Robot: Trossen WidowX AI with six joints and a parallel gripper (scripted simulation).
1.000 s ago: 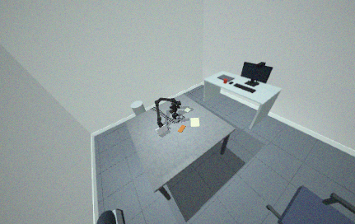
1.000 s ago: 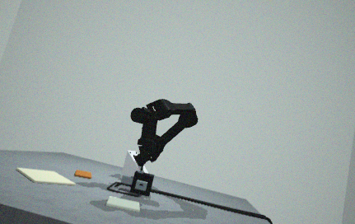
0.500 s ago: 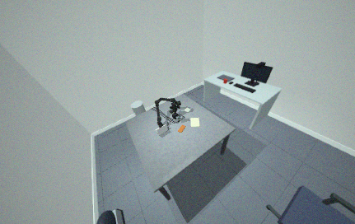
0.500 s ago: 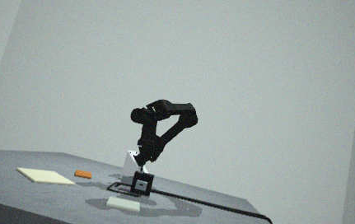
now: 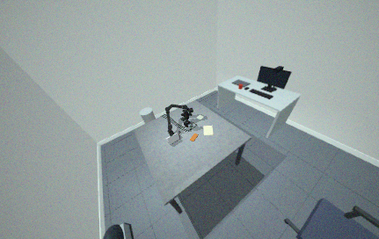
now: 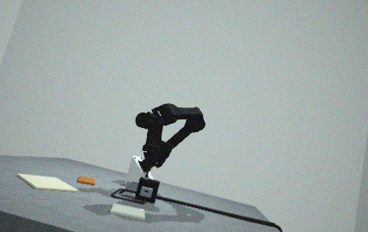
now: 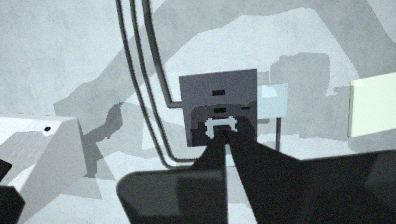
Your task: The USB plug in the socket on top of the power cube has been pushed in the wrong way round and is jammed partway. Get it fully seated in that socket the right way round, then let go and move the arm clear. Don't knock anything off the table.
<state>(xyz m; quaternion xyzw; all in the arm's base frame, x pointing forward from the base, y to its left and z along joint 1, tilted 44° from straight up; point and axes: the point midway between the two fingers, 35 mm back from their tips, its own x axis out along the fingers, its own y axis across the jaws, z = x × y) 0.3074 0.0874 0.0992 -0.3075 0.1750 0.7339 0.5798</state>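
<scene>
My gripper tip is now 40 mm above the USB socket. From my gripper tip the other things lie so: pale card: 270 mm ahead, 60 mm to the left, 100 mm below; then orange card: 40 mm behind, 270 mm to the right, 100 mm below; then cream pad: 210 mm ahead, 270 mm to the right, 100 mm below.
</scene>
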